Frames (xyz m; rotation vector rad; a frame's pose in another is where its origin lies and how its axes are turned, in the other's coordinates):
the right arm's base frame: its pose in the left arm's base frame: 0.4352 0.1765 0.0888 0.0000 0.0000 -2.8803
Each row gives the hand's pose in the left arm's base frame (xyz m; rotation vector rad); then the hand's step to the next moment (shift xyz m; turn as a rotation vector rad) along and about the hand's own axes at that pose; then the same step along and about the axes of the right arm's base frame.
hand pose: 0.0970 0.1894 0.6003 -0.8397 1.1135 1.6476
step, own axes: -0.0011 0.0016 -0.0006 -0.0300 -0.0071 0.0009
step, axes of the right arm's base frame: 0.0014 0.0008 0.0012 -0.0137 0.0118 0.0250
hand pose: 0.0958 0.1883 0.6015 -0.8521 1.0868 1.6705
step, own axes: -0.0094 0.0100 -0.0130 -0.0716 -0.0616 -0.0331
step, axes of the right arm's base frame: 0.0098 0.0148 0.0064 -0.0690 0.0639 0.0343
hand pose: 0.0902 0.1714 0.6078 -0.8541 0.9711 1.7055
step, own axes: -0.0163 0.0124 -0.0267 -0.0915 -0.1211 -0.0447
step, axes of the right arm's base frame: 0.0125 0.0308 0.0052 -0.1291 0.0851 0.0335
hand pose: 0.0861 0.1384 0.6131 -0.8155 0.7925 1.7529
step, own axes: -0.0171 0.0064 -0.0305 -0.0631 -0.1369 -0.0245
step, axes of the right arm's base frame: 0.0058 0.0350 -0.0021 -0.1423 0.0521 0.0193
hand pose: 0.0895 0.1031 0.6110 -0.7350 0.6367 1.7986
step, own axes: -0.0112 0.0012 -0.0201 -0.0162 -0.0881 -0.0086
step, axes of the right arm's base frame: 0.0003 0.0225 -0.0051 -0.0892 0.0119 -0.0008
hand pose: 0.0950 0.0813 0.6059 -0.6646 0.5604 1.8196
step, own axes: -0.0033 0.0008 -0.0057 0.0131 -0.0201 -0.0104
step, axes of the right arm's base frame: 0.0005 0.0063 -0.0019 -0.0188 -0.0038 -0.0177
